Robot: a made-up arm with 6 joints.
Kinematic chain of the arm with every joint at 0, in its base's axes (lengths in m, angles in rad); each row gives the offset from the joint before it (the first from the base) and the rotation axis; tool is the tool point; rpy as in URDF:
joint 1: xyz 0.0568 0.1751 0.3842 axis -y
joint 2: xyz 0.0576 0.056 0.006 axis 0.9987 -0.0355 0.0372
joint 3: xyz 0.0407 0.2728 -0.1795 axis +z
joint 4: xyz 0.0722 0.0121 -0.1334 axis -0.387 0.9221 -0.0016
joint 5: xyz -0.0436 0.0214 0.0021 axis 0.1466 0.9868 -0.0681
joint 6: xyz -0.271 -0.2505 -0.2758 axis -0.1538 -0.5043 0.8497
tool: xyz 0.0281 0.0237 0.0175 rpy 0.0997 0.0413 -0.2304
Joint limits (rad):
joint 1: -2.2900..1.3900
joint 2: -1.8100..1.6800
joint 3: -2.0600..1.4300
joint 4: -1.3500..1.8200
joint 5: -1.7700..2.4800
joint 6: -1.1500..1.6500
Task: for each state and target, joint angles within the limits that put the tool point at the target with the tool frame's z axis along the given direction. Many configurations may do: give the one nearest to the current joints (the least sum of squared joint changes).
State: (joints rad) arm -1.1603 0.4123 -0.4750 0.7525 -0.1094 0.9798
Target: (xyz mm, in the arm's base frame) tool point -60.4 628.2 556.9 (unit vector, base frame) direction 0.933 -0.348 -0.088
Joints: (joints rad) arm -1.1562 0.0322 -0.9619 1.1263 0.0610 1.3633
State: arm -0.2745 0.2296 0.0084 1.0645 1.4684 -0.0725
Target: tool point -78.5 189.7 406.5 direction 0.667 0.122 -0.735
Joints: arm -0.8071 -0.5562 0.4560 0.4411 0.9649 -0.4562
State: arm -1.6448 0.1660 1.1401 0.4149 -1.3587 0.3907
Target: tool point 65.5 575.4 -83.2 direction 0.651 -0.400 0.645
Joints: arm -1.1155 0.7087 1.3983 1.1318 -1.0024 -0.3841
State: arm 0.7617 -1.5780 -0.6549 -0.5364 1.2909 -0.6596
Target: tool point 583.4 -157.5 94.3 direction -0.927 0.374 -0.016
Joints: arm 1.3887 -1.4624 -1.2366 -0.4996 1.1395 -0.6262
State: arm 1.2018 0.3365 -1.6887 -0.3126 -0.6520 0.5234
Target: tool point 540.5 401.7 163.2 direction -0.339 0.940 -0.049
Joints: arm 1.2990 0.3546 -1.4697 -0.3629 -1.2709 0.0761
